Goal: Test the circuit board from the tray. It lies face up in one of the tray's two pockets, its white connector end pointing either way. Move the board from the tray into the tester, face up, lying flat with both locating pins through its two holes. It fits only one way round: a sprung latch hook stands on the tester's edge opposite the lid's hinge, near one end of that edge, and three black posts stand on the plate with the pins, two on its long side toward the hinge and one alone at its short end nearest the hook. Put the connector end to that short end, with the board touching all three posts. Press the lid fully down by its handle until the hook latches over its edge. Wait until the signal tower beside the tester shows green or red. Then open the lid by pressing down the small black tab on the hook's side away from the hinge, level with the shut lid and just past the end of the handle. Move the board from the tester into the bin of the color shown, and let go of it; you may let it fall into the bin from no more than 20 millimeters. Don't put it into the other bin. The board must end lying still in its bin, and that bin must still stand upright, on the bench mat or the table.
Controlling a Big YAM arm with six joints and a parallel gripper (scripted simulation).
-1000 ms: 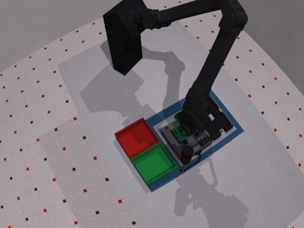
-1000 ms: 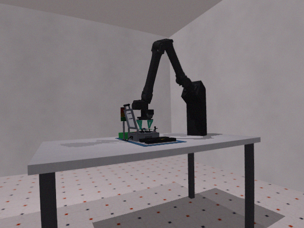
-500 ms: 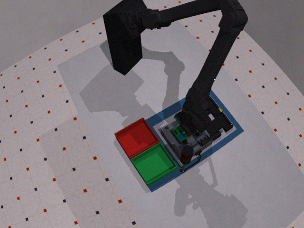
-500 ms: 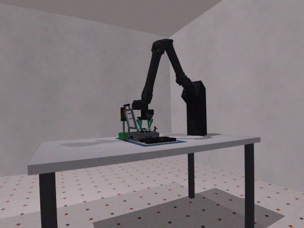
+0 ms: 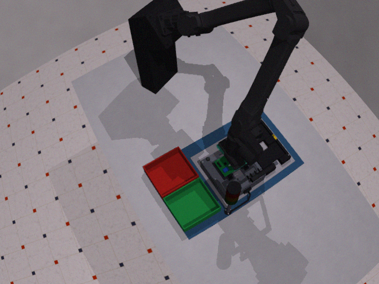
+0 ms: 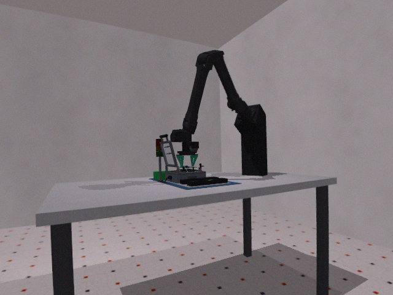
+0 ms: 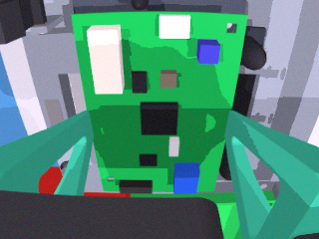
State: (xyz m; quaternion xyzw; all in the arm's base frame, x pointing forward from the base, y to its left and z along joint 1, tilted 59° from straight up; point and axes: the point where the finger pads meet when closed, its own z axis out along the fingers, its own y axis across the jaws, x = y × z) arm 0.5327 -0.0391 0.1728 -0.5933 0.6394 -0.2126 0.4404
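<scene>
Right now my hand is right at the green circuit board. Also, from my hand: latch hook: 7 cm behind, 5 cm to the left; tester lid: 12 cm ahead, 2 cm to the left, 9 cm above; tester plate: 1 cm to the left, 2 cm below.
</scene>
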